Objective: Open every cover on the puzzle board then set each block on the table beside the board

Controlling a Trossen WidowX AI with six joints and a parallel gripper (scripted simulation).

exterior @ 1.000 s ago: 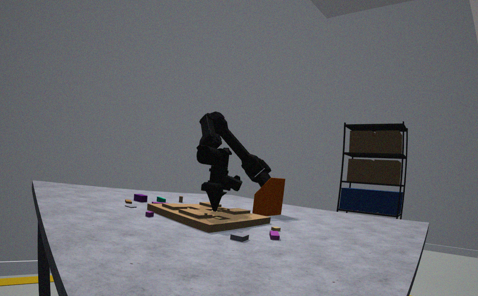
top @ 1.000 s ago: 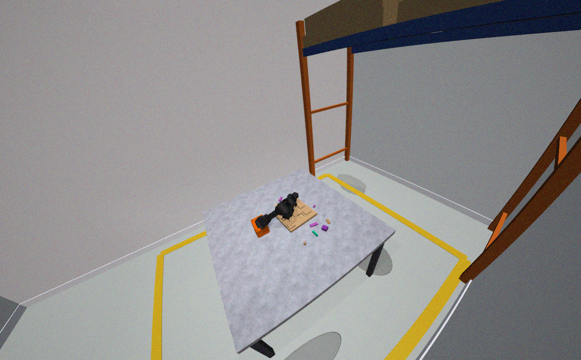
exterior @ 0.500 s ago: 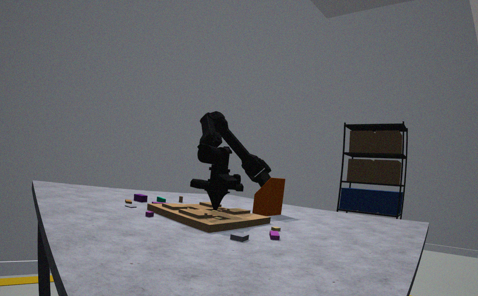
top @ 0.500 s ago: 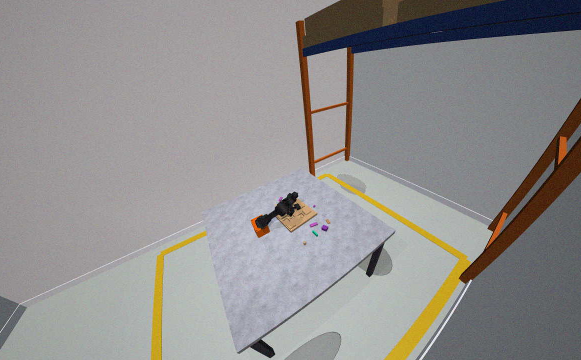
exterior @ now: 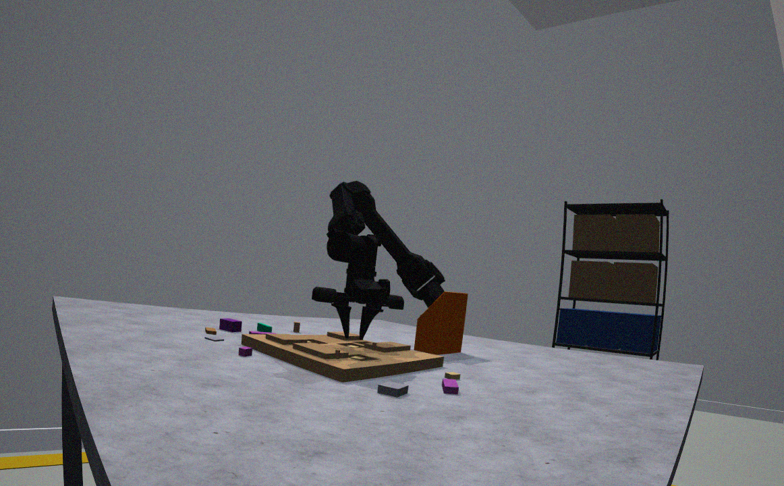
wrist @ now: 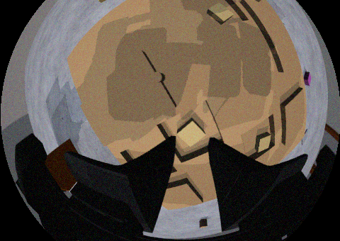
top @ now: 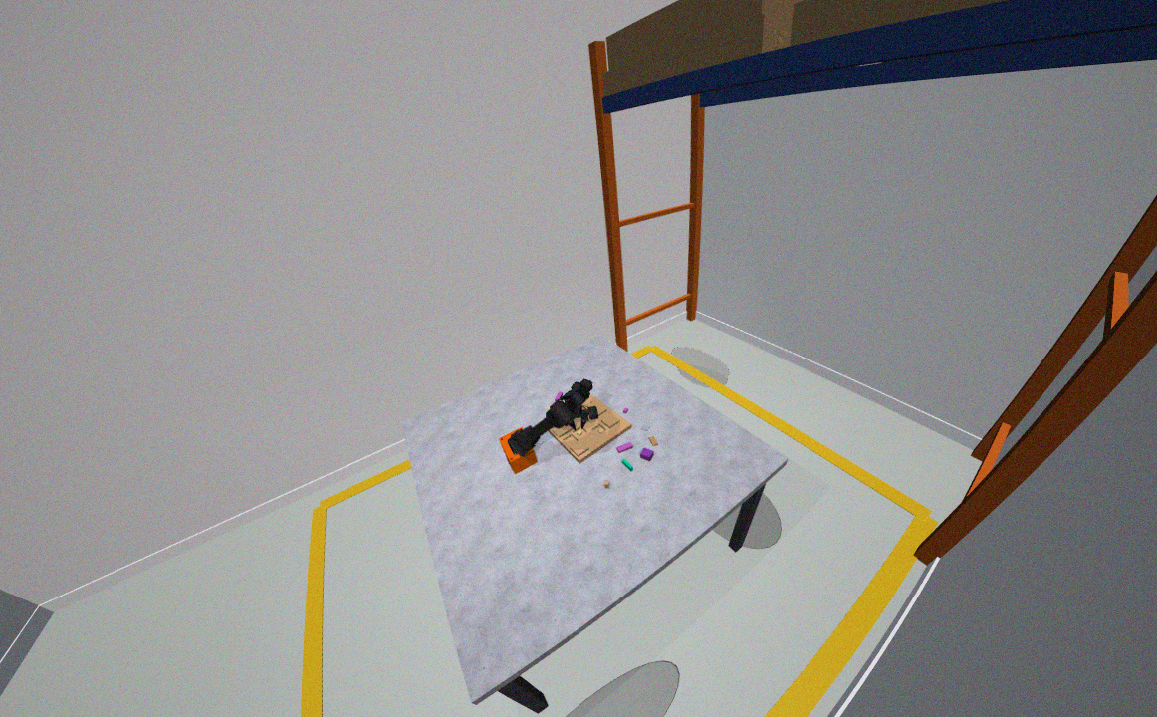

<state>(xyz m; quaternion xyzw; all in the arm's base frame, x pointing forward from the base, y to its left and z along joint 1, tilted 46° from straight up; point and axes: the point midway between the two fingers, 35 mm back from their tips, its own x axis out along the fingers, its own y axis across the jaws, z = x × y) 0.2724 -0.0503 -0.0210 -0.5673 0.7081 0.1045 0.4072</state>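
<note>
My gripper tip is now 50 mm short of the tan puzzle board and 20 mm above it.
</note>
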